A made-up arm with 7 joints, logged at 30 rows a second.
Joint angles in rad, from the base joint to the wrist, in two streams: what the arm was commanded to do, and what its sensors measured. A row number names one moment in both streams.
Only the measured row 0 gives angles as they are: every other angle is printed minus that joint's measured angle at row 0.
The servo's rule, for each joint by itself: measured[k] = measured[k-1] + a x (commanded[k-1-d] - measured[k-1]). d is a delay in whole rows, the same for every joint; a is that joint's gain. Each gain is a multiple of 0.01, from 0.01 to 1. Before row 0 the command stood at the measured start. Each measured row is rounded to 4 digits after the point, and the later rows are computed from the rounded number. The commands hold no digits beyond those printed.
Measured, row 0:
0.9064, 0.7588, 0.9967, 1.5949, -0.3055, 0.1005, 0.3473
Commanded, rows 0 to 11:
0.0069, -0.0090, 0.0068, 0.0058, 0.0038, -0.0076, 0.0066
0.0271, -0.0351, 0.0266, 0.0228, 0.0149, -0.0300, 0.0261
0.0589, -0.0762, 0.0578, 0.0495, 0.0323, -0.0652, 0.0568
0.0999, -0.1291, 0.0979, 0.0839, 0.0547, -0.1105, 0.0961
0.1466, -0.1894, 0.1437, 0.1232, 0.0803, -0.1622, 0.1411
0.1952, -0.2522, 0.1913, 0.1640, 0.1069, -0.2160, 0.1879
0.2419, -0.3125, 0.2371, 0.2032, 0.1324, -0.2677, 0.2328
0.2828, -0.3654, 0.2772, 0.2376, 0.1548, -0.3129, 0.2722
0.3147, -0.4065, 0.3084, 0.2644, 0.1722, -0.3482, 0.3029
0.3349, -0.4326, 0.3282, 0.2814, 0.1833, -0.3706, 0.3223
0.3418, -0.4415, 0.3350, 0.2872, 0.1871, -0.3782, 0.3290
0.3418, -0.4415, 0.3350, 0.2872, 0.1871, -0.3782, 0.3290
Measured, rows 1 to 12:
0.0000, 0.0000, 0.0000, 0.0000, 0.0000, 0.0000, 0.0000
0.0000, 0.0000, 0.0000, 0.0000, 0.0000, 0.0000, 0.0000
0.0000, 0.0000, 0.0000, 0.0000, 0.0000, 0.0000, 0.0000
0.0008, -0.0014, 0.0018, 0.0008, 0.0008, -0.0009, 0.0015
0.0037, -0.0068, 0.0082, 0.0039, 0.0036, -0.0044, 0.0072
0.0098, -0.0179, 0.0211, 0.0103, 0.0093, -0.0117, 0.0186
0.0197, -0.0357, 0.0411, 0.0206, 0.0184, -0.0236, 0.0364
0.0337, -0.0603, 0.0678, 0.0350, 0.0308, -0.0402, 0.0605
0.0515, -0.0910, 0.0999, 0.0531, 0.0460, -0.0613, 0.0898
0.0724, -0.1264, 0.1356, 0.0741, 0.0633, -0.0861, 0.1227
0.0955, -0.1646, 0.1724, 0.0970, 0.0816, -0.1133, 0.1571
0.1196, -0.2033, 0.2078, 0.1204, 0.0997, -0.1415, 0.1906
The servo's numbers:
d 3
a 0.11 0.16 0.26 0.14 0.20 0.12 0.23

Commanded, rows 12 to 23:
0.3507, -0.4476, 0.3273, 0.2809, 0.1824, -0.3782, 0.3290
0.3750, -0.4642, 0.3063, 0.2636, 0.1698, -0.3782, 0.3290
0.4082, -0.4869, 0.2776, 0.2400, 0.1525, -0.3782, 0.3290
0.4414, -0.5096, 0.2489, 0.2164, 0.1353, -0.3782, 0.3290
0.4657, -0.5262, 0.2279, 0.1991, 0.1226, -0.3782, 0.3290
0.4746, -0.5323, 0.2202, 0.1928, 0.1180, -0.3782, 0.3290
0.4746, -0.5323, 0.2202, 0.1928, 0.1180, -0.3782, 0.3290
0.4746, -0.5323, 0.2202, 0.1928, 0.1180, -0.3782, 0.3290
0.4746, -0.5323, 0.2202, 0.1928, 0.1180, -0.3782, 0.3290
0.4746, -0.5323, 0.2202, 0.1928, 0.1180, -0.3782, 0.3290
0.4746, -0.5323, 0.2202, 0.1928, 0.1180, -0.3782, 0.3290
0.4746, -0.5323, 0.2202, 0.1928, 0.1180, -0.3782, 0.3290
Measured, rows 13 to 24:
0.1433, -0.2400, 0.2391, 0.1429, 0.1164, -0.1690, 0.2209
0.1651, -0.2722, 0.2640, 0.1631, 0.1305, -0.1941, 0.2458
0.1845, -0.2993, 0.2825, 0.1805, 0.1418, -0.2162, 0.2649
0.2028, -0.3230, 0.2941, 0.1946, 0.1499, -0.2356, 0.2796
0.2217, -0.3456, 0.2973, 0.2043, 0.1539, -0.2527, 0.2910
0.2422, -0.3682, 0.2922, 0.2093, 0.1536, -0.2678, 0.2997
0.2641, -0.3908, 0.2809, 0.2103, 0.1499, -0.2810, 0.3064
0.2863, -0.4125, 0.2671, 0.2087, 0.1444, -0.2927, 0.3116
0.3070, -0.4317, 0.2549, 0.2065, 0.1391, -0.3030, 0.3156
0.3254, -0.4478, 0.2459, 0.2046, 0.1349, -0.3120, 0.3187
0.3418, -0.4613, 0.2392, 0.2029, 0.1315, -0.3199, 0.3211
0.3564, -0.4727, 0.2343, 0.2015, 0.1288, -0.3269, 0.3229

